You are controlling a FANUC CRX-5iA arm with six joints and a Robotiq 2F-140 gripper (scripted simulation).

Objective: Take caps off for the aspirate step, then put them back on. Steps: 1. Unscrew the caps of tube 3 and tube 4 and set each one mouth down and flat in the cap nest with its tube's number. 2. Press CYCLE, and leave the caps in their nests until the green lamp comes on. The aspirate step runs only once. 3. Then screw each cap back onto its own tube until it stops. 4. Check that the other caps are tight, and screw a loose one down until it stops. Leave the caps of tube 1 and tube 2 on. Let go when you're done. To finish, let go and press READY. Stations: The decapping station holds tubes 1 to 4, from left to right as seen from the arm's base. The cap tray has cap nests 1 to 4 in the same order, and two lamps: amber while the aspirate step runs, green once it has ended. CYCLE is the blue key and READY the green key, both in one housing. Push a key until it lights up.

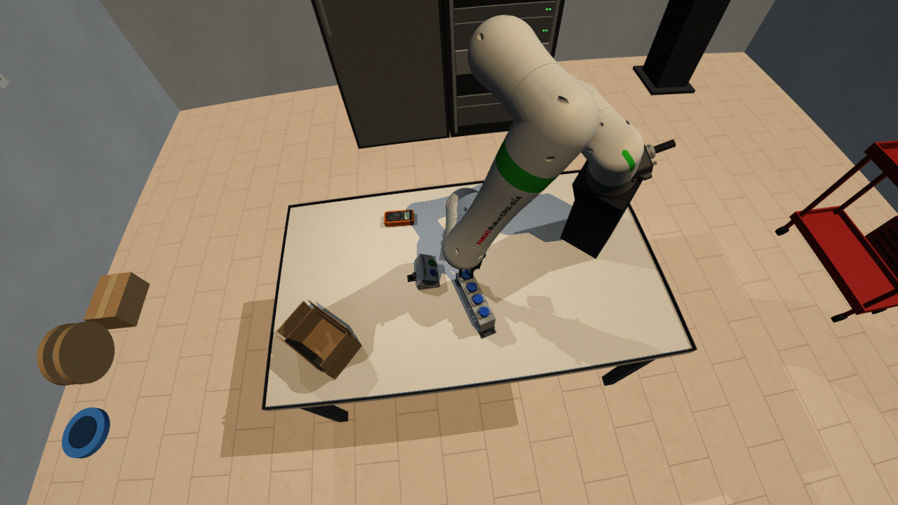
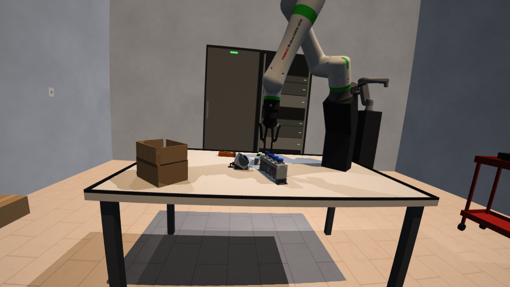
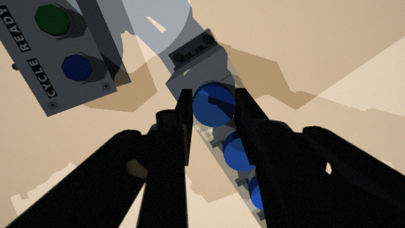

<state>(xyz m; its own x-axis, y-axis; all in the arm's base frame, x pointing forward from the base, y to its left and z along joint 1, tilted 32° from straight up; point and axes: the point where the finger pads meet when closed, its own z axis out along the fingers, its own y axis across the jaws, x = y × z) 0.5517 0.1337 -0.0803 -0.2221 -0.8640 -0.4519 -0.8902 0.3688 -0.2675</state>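
Right now my hand is 1 cm past the blue cap, 5 cm to the right of it and 4 cm above it. Also, from my hand: blue cycle key: 12 cm ahead, 6 cm to the right, 8 cm below; key housing: 14 cm ahead, 8 cm to the right, 10 cm below; green ready key: 12 cm ahead, 10 cm to the right, 8 cm below.
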